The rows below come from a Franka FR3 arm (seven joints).
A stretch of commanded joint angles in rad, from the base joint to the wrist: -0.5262 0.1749 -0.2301 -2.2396 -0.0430 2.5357 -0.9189; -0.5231 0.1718 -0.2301 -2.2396 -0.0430 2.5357 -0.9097; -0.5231 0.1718 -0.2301 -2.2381 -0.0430 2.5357 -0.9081; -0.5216 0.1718 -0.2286 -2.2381 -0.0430 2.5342 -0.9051; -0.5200 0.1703 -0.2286 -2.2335 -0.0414 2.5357 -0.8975; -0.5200 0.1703 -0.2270 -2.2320 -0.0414 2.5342 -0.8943; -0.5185 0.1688 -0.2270 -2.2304 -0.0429 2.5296 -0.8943; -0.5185 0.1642 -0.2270 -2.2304 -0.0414 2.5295 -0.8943; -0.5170 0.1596 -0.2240 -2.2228 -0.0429 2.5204 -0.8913; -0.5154 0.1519 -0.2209 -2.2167 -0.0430 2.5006 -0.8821; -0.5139 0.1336 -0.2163 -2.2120 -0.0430 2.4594 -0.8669; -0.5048 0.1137 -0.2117 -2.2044 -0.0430 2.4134 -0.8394; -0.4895 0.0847 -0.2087 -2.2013 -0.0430 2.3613 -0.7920; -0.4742 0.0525 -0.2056 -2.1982 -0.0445 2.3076 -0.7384; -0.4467 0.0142 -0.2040 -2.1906 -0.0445 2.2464 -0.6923; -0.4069 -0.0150 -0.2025 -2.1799 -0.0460 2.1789 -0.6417; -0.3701 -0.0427 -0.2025 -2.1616 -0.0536 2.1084 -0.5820; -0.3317 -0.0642 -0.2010 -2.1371 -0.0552 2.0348 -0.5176
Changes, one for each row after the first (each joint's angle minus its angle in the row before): 0.0031 -0.0031 0.0000 0.0000 0.0000 0.0000 0.0092; 0.0000 0.0000 0.0000 0.0015 0.0000 0.0000 0.0016; 0.0015 0.0000 0.0015 0.0000 0.0000 -0.0015 0.0030; 0.0016 -0.0015 0.0000 0.0046 0.0016 0.0015 0.0076; 0.0000 0.0000 0.0016 0.0015 0.0000 -0.0015 0.0032; 0.0015 -0.0015 0.0000 0.0016 -0.0015 -0.0046 0.0000; 0.0000 -0.0046 0.0000 0.0000 0.0015 -0.0001 0.0000; 0.0015 -0.0046 0.0030 0.0076 -0.0015 -0.0091 0.0030; 0.0016 -0.0077 0.0031 0.0061 -0.0001 -0.0198 0.0092; 0.0015 -0.0183 0.0046 0.0047 0.0000 -0.0412 0.0152; 0.0091 -0.0199 0.0046 0.0076 0.0000 -0.0460 0.0275; 0.0153 -0.0290 0.0030 0.0031 0.0000 -0.0521 0.0474; 0.0153 -0.0322 0.0031 0.0031 -0.0015 -0.0537 0.0536; 0.0275 -0.0383 0.0016 0.0076 0.0000 -0.0612 0.0461; 0.0398 -0.0292 0.0015 0.0107 -0.0015 -0.0675 0.0506; 0.0368 -0.0277 0.0000 0.0183 -0.0076 -0.0705 0.0597; 0.0384 -0.0215 0.0015 0.0245 -0.0016 -0.0736 0.0644
